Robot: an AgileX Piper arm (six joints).
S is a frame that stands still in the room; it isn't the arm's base.
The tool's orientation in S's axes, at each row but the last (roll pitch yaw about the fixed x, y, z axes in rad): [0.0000 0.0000 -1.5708]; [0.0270 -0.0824 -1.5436]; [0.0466 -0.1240 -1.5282]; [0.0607 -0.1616 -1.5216]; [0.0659 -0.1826 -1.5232]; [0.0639 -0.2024 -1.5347]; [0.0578 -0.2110 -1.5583]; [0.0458 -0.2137 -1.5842]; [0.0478 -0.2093 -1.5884]
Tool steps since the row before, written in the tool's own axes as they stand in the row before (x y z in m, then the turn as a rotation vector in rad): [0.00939 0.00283 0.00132 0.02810 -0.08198 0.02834]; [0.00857 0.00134 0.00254 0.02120 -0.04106 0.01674]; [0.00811 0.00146 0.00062 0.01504 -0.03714 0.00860]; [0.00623 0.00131 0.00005 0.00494 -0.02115 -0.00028]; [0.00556 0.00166 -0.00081 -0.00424 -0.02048 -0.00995]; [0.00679 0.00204 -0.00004 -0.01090 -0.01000 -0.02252]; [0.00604 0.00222 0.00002 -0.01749 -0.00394 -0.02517]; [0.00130 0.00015 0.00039 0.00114 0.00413 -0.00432]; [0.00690 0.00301 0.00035 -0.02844 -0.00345 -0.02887]
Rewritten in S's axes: [0.00283 -0.00939 0.00132 -0.08198 -0.02810 0.02834]; [0.00150 -0.00829 0.00327 -0.04094 -0.02096 0.01732]; [0.00177 -0.00789 0.00169 -0.03687 -0.01566 0.00867]; [0.00160 -0.00606 0.00113 -0.02082 -0.00616 -0.00075]; [0.00197 -0.00551 0.00032 -0.01986 0.00118 -0.01186]; [0.00228 -0.00656 0.00145 -0.00875 0.00572 -0.02483]; [0.00229 -0.00585 0.00141 -0.00263 0.01176 -0.02846]; [0.00012 -0.00119 0.00066 0.00430 -0.00205 -0.00379]; [0.00287 -0.00670 0.00192 -0.00168 0.02183 -0.03428]
